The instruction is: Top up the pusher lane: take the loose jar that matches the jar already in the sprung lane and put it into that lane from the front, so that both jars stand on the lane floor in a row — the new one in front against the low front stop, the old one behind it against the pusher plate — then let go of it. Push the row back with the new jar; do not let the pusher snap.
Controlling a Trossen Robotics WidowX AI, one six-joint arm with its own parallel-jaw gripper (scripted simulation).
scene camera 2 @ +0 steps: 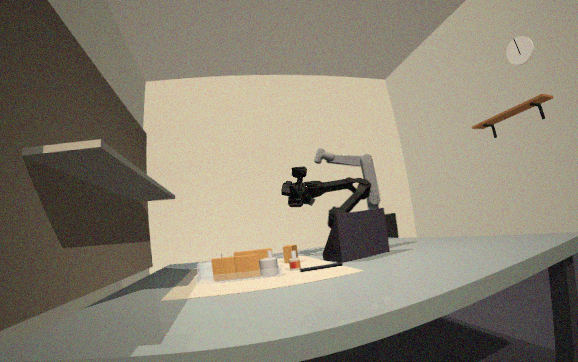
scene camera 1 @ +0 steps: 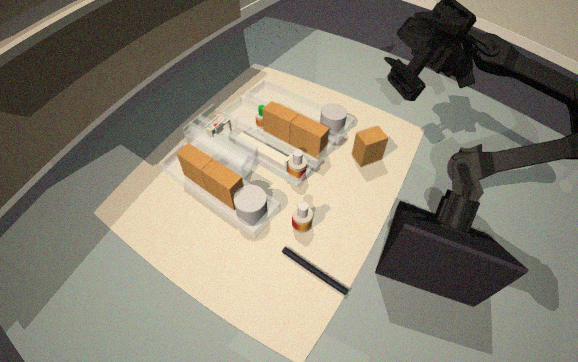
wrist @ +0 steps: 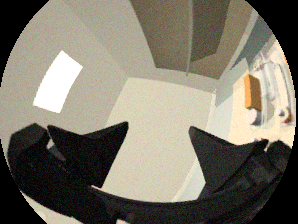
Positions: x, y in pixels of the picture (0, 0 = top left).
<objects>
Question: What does my gripper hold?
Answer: Nothing.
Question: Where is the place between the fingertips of my gripper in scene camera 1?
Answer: At 401, 38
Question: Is my gripper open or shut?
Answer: Open.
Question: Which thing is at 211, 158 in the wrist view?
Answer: My gripper.
</objects>
